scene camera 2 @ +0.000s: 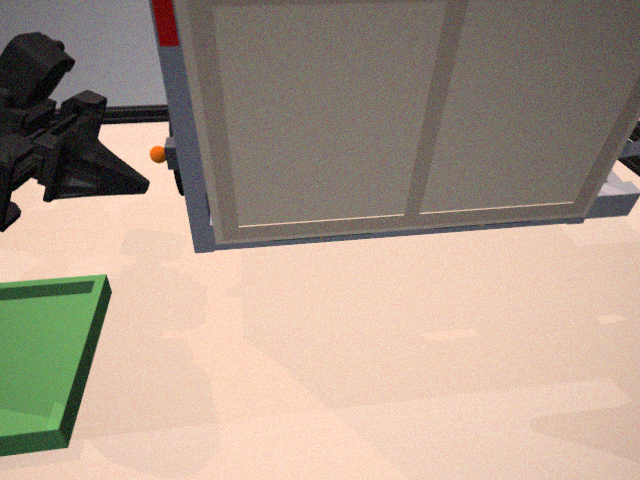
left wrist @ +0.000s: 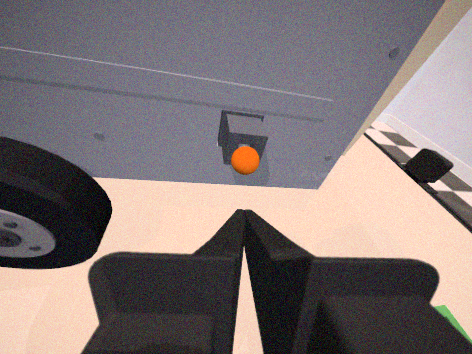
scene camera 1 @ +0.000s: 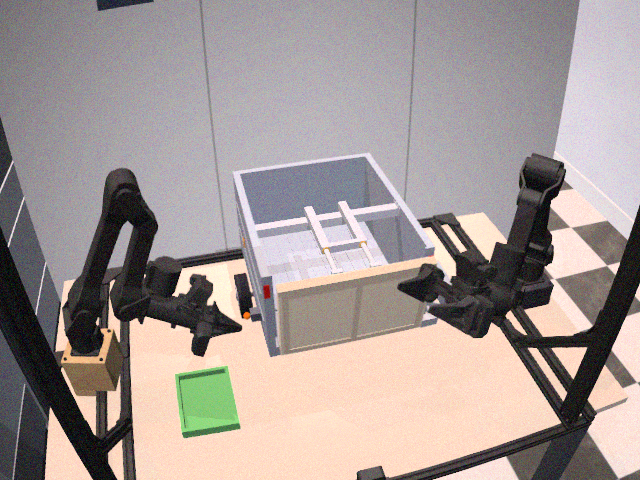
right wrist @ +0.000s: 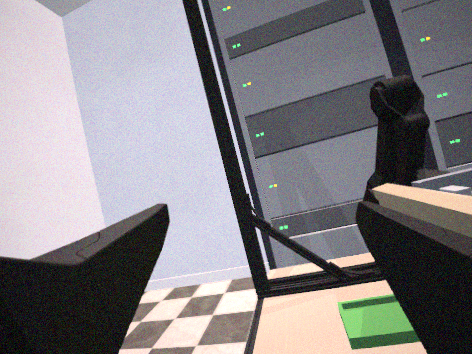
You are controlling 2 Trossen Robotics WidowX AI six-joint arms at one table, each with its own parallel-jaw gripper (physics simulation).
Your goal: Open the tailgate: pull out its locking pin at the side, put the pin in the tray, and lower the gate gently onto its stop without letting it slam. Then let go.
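Where they show: left gripper, fingertip midpoint: [scene camera 2: 148, 187] [left wrist: 243, 216] [scene camera 1: 242, 328]; right gripper, fingertip midpoint: [scene camera 1: 413, 297] [right wrist: 261, 211]; left arm's base at its link origin: [scene camera 1: 87, 345]; right arm's base at its link origin: [scene camera 1: 528, 275].
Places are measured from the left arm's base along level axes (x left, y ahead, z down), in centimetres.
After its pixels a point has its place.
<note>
The tailgate [scene camera 1: 320, 320] @[x -2.2, y 48.3, z -7.6 cm] [scene camera 2: 320, 113] @[x -2.4, y 48.2, z -9.0 cm] stands upright across the box's near end; its tan top edge [right wrist: 430, 200] @[x -2.6, y 52.4, z -17.7 cm] shows beside a finger in the right wrist view. The pin's orange knob [scene camera 1: 246, 315] @[x 6.6, y 33.7, z -1.4 cm] [scene camera 2: 157, 153] @[x 6.5, y 33.9, z -1.2 cm] [left wrist: 245, 160] @[x 7.1, y 33.2, z -1.2 cm] sticks out of a bracket on the box's side. My left gripper [scene camera 1: 240, 327] @[x 6.4, y 32.5, z 2.2 cm] [scene camera 2: 147, 186] @[x 6.4, y 32.5, z 2.2 cm] [left wrist: 243, 216] @[x 6.4, y 32.5, z 2.2 cm] is shut and empty, its tips a little apart from the knob. My right gripper [scene camera 1: 415, 297] @[x -11.9, y 62.7, z -20.9 cm] [right wrist: 261, 211] @[x -11.9, y 62.7, z -20.9 cm] is open, near the gate's right end in scene camera 1. The green tray [scene camera 1: 211, 429] @[x -14.4, y 26.3, z 9.3 cm] [scene camera 2: 89, 356] @[x -6.2, y 30.6, z 10.0 cm] [right wrist: 382, 341] @[x -8.1, y 30.9, z 10.0 cm] is empty.
The grey box [scene camera 1: 251, 232] @[x 13.4, y 35.9, z -17.1 cm] holds a ladder-like white frame [scene camera 1: 316, 227] @[x 12.9, y 48.6, z -17.9 cm]. A black wheel [scene camera 1: 241, 294] @[x 17.0, y 31.9, z 2.0 cm] [left wrist: 55, 205] @[x 16.5, y 31.3, z 2.8 cm] is beside the bracket. Black frame rails [scene camera 1: 537, 341] @[x -3.5, y 93.5, z 1.9 cm] edge the table [scene camera 1: 361, 403] @[x -8.1, y 56.0, z 10.9 cm]. A wooden block [scene camera 1: 93, 374] @[x -5.0, y 1.5, z 3.5 cm] is under the left arm.
</note>
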